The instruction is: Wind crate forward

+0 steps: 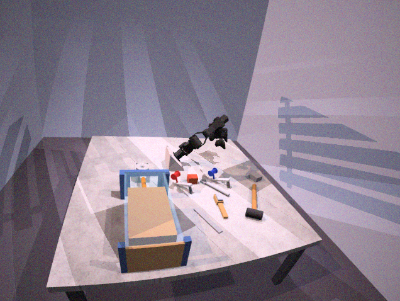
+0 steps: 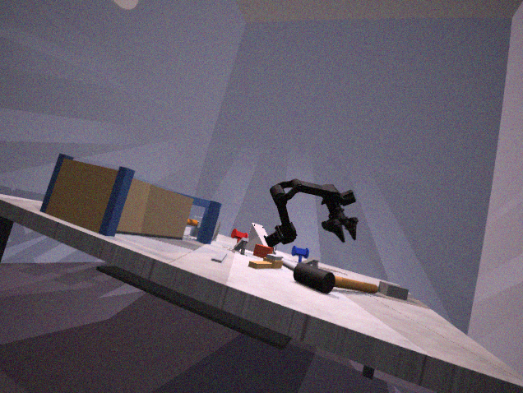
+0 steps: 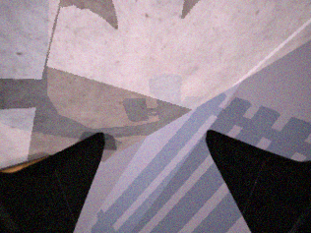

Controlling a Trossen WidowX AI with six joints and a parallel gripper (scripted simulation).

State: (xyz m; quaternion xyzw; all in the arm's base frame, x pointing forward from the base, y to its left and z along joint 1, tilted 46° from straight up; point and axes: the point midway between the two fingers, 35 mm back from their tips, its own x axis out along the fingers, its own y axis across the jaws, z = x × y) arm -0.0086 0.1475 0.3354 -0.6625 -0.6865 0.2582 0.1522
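The winch handle is 360 mm to the right of my gripper tip, 300 mm ahead of it and 120 mm below it. From my gripper tip the other things lie so: red winch handle grip 390 mm to the right, 270 mm ahead, 110 mm below; grey block 210 mm ahead, 200 mm to the left, 140 mm below; wooden brush 480 mm ahead, 160 mm to the right, 130 mm below.
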